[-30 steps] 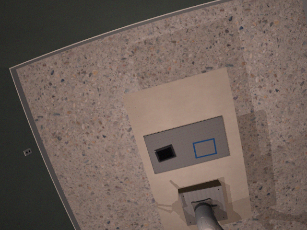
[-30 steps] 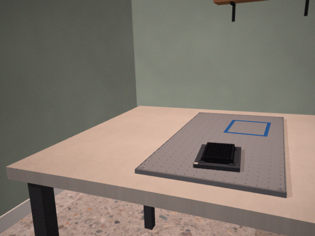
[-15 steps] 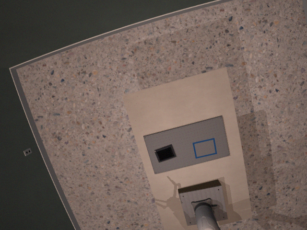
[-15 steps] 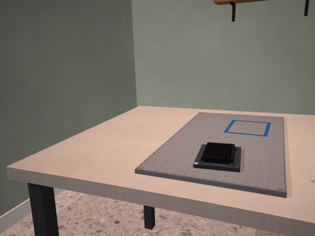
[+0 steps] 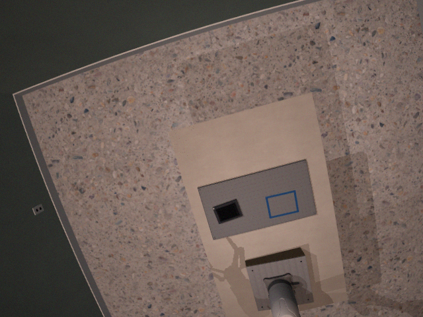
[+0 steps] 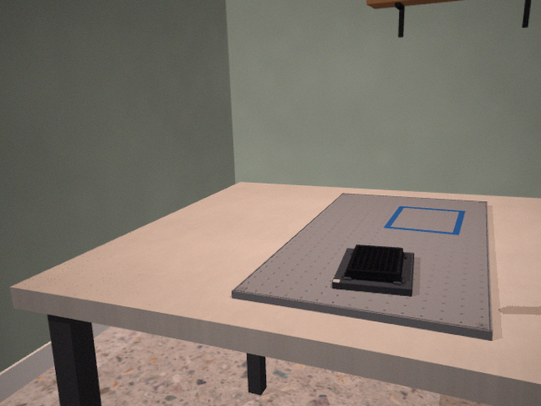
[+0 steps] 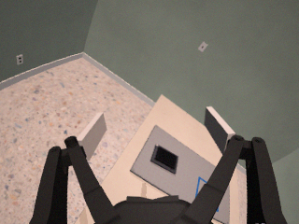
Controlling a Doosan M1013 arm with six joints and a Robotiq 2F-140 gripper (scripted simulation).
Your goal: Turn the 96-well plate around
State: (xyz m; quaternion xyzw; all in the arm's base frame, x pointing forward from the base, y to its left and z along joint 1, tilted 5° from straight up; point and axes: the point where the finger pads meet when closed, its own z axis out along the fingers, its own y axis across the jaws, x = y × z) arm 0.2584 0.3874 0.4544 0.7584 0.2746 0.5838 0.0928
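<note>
The black 96-well plate lies 480 mm below my hand, 350 mm ahead of it and 240 mm to the right of it. The rest, counted from my hand: small white A1 mark: 480 mm below, 400 mm ahead, 170 mm to the right; then plate nest N1: 490 mm below, 350 mm ahead, 240 mm to the right.
</note>
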